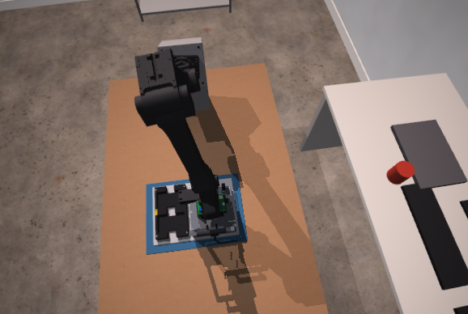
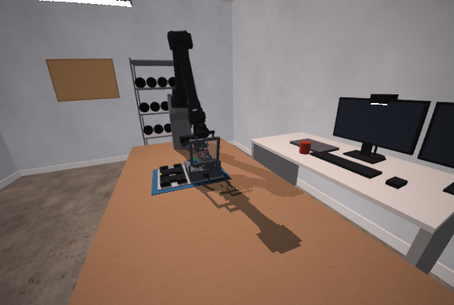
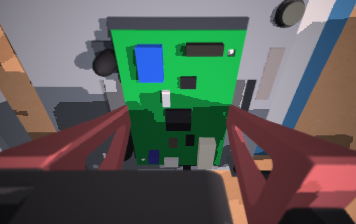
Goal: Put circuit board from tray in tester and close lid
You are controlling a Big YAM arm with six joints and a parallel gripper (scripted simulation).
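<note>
My gripper is now right at the green circuit board. The rest, counted from my hand: clear lid (120 mm ahead, 100 mm above, 20 mm to the left).
</note>
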